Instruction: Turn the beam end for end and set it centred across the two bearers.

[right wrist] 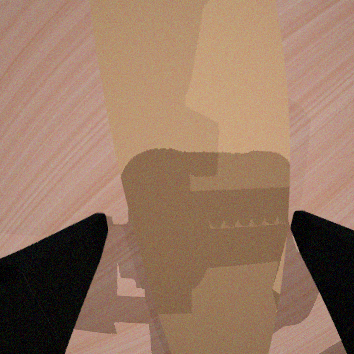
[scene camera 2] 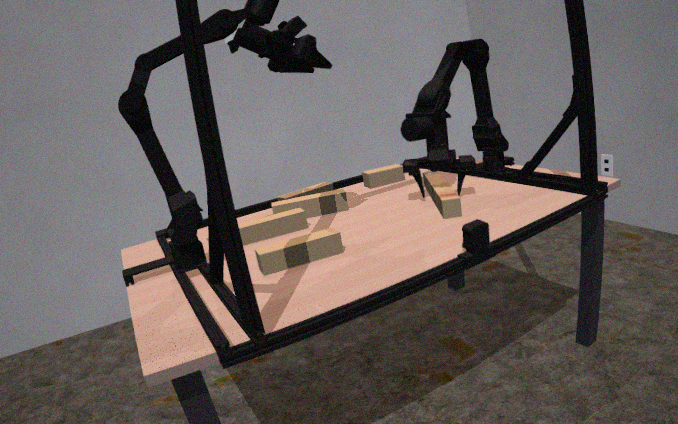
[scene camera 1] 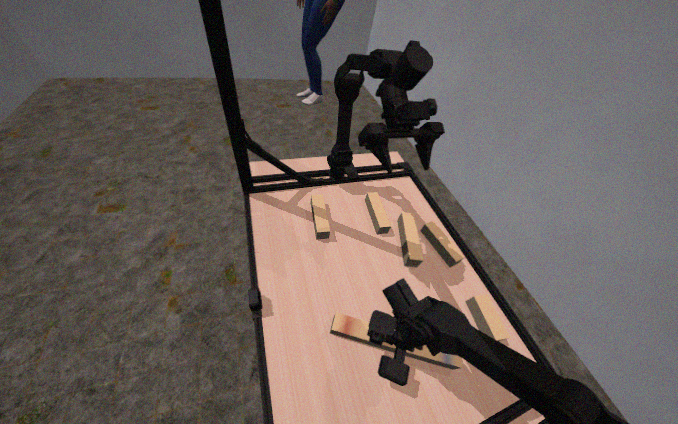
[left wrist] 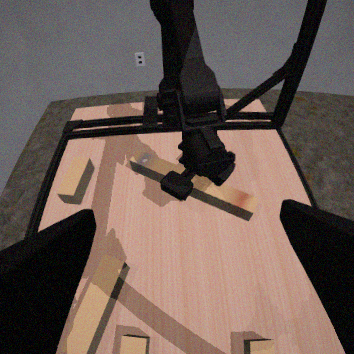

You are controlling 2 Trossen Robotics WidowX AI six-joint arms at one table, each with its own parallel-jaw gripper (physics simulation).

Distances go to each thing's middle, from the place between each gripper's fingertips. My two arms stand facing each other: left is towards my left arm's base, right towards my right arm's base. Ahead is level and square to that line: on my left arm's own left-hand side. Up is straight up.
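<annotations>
My left hand is 350 mm above the beam (scene camera 1: 344, 326), 270 mm to the left of it and 30 mm past it.
Relative to my right hand, the beam is 1 cm above, 1 cm to the right and 1 cm ahead.
</annotations>
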